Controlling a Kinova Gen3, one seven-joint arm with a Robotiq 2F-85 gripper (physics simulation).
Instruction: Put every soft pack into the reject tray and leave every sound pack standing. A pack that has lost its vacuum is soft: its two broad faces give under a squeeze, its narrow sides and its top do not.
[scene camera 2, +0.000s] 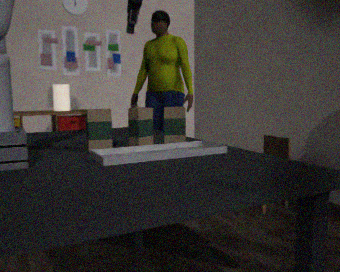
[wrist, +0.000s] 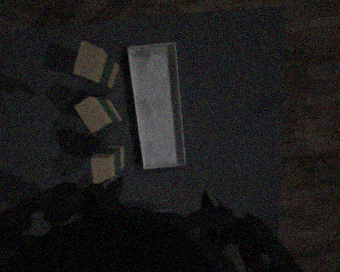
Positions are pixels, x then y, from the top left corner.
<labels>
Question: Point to my gripper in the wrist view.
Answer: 161, 192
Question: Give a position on a white reject tray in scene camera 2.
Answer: At 133, 154
</labels>
